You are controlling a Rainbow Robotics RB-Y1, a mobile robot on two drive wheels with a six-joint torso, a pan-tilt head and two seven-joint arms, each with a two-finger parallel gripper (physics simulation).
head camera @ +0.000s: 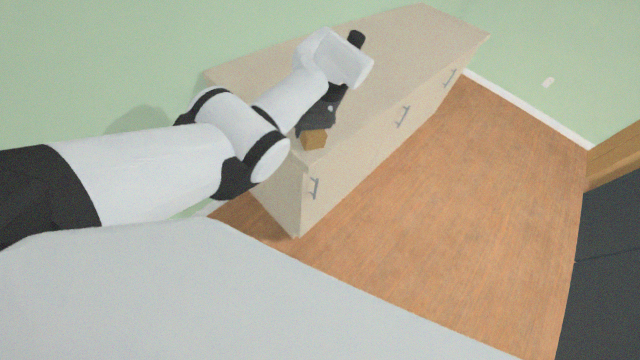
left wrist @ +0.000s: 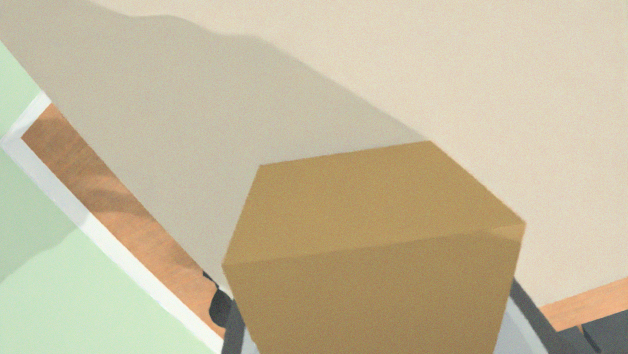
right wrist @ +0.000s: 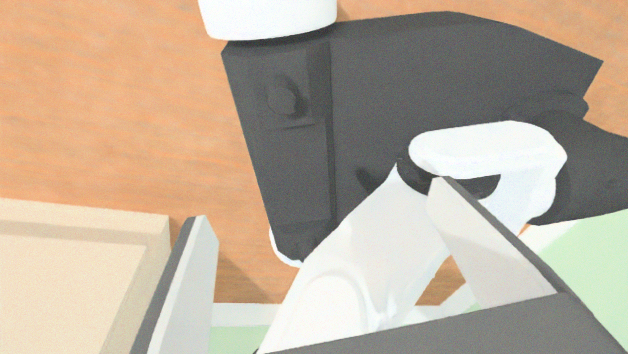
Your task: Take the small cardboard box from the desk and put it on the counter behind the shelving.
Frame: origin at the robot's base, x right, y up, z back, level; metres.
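Seen in the pictures: left gripper, fingertip midpoint: [left wrist: 352, 233]; right gripper, fingertip midpoint: [right wrist: 323, 210].
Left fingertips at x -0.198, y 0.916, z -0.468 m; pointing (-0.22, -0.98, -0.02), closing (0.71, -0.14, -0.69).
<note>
A point is followed by its place in that frame.
The small cardboard box [head camera: 314, 139] {x -0.160, y 0.957, z -0.425 m} [left wrist: 375, 200] {x -0.216, y 0.947, z -0.496 m} is between the fingers of my left gripper [head camera: 311, 132] {x -0.198, y 0.916, z -0.468 m} [left wrist: 377, 300], which is shut on it. The box is over the near end of the beige counter [head camera: 400, 45] {x -0.056, y 0.911, z -1.300 m} [left wrist: 500, 100] {x -0.193, y 0.911, z -0.536 m} [right wrist: 50, 285] {x -0.117, y 0.260, z -0.497 m}, close to its corner in the head view. A shadow on the counter top meets the box's far edge in the left wrist view. Whether the box touches the top I cannot tell. My right gripper [right wrist: 323, 210] {x 0.222, y 0.487, z 0.020 m} is open and empty, beside the counter's end and above the floor. The desk does not show.
The counter stands near a green wall [head camera: 100, 60] {x -0.813, y 1.046, z -0.339 m}, with drawer handles on its front. Wooden floor [head camera: 450, 200] {x 0.798, y 0.001, z -1.209 m} lies before it. A dark unit [head camera: 605, 260] {x 1.891, y 0.224, z -1.080 m} and a wooden piece [head camera: 615, 152] {x 2.427, y 0.297, z -2.444 m} are at the right. Dark and white robot base parts [right wrist: 400, 75] {x 0.162, y 0.169, z 0.188 m} lie near the right gripper.
</note>
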